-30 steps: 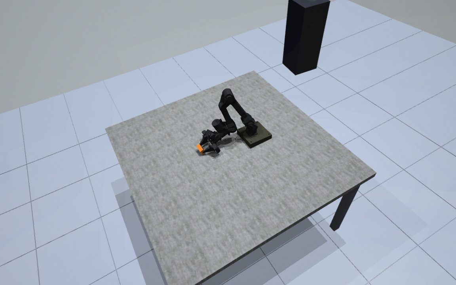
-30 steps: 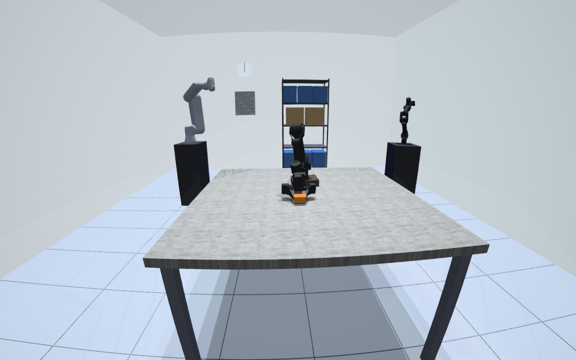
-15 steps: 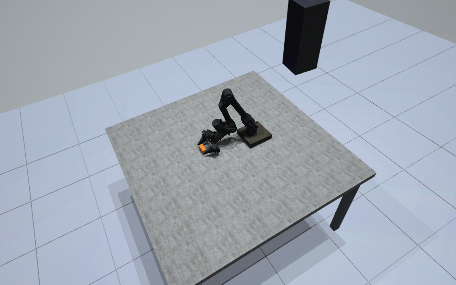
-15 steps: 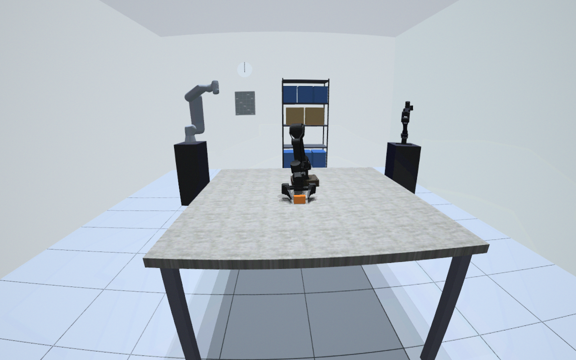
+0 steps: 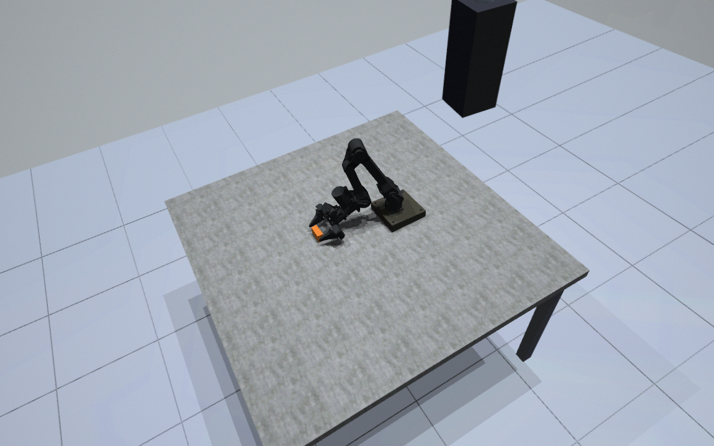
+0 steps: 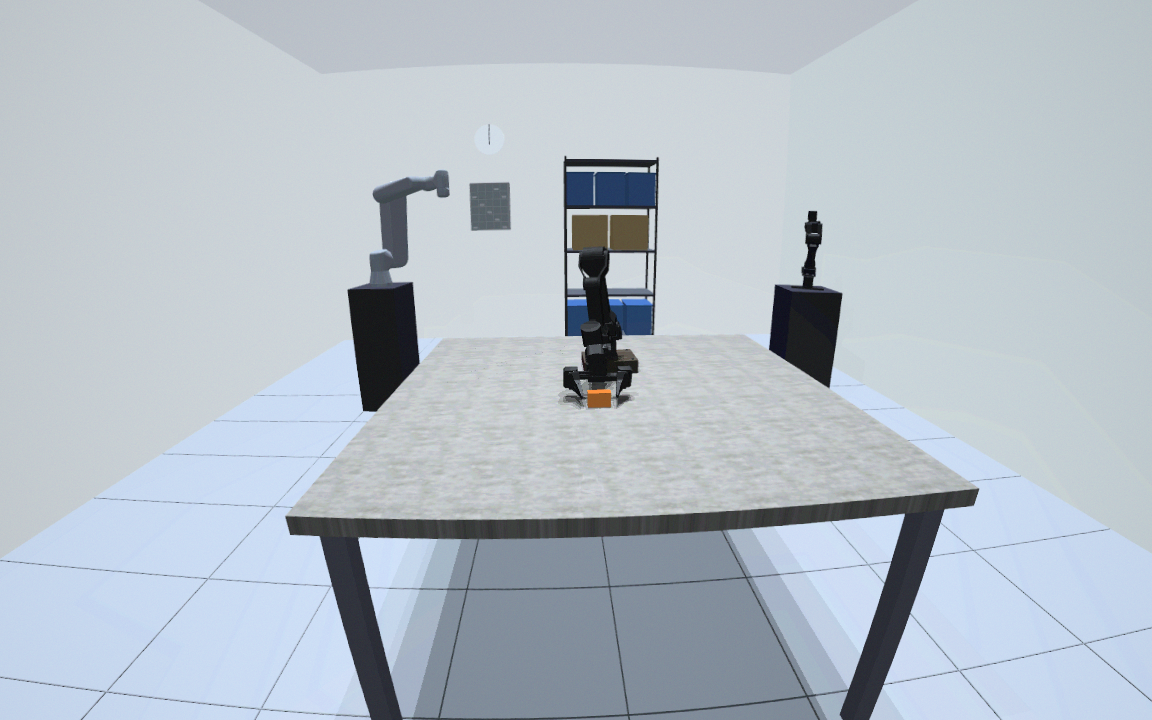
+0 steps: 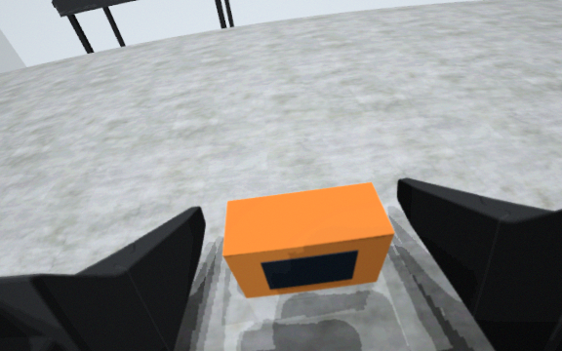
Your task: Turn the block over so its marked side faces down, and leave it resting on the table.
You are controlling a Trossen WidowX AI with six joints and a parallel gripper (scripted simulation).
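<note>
My gripper tip is now 20 mm past the orange block and 10 mm above it.
</note>
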